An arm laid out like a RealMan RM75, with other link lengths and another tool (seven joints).
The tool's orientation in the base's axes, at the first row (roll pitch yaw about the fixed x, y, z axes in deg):
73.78, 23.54, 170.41
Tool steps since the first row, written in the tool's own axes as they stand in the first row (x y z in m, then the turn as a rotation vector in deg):
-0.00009, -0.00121, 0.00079, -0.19, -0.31, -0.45
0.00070, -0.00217, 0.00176, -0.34, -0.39, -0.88
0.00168, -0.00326, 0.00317, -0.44, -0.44, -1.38
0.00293, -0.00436, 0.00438, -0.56, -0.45, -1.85
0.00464, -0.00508, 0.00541, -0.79, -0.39, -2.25
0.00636, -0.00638, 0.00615, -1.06, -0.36, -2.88
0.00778, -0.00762, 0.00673, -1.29, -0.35, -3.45
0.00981, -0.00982, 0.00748, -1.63, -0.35, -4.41
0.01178, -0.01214, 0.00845, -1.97, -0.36, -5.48
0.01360, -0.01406, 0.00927, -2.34, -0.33, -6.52
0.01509, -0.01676, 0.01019, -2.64, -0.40, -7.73
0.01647, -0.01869, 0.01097, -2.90, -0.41, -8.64
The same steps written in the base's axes. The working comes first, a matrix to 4 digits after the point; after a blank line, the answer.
The tool's axes in the first row as the columns of a matrix, in the base's axes (used below as rounded here):
-0.9040, -0.4247, 0.0500
0.1527, -0.2115, 0.9654
-0.3994, 0.8803, 0.2561

0.00063, 0.00100, -0.00083, 0.28, -0.40, -0.31
0.00038, 0.00226, -0.00174, 0.43, -0.82, -0.43
0.00002, 0.00401, -0.00273, 0.52, -1.31, -0.57
-0.00058, 0.00560, -0.00389, 0.60, -1.78, -0.65
-0.00177, 0.00701, -0.00494, 0.77, -2.21, -0.60
-0.00273, 0.00826, -0.00658, 0.97, -2.87, -0.63
-0.00346, 0.00930, -0.00809, 1.14, -3.45, -0.68
-0.00432, 0.01080, -0.01065, 1.40, -4.43, -0.79
-0.00507, 0.01252, -0.01323, 1.66, -5.52, -0.93
-0.00586, 0.01400, -0.01543, 1.93, -6.58, -1.03
-0.00601, 0.01569, -0.01817, 2.17, -7.78, -1.28
-0.00640, 0.01706, -0.02022, 2.36, -8.70, -1.42

